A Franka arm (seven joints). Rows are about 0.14 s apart.
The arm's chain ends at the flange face. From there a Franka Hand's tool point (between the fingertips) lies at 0.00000 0.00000 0.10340 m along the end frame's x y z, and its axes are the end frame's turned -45 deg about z.
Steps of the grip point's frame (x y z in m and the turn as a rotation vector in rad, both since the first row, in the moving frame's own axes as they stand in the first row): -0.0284, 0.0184, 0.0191, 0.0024, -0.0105, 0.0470; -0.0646, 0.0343, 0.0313, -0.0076, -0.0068, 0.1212; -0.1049, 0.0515, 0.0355, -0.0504, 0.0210, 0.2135; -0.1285, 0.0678, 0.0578, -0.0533, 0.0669, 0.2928; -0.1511, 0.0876, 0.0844, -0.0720, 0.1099, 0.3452; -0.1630, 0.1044, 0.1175, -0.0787, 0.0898, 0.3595
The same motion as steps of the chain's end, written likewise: -0.0061, 0.0325, 0.0191, -0.0057, -0.0091, 0.0470; -0.0214, 0.0689, 0.0313, -0.0102, 0.0006, 0.1212; -0.0427, 0.1079, 0.0357, -0.0208, 0.0505, 0.2135; -0.0517, 0.1385, 0.0582, 0.0096, 0.0850, 0.2928; -0.0584, 0.1692, 0.0853, 0.0268, 0.1286, 0.3452; -0.0536, 0.1877, 0.1182, 0.0078, 0.1191, 0.3595
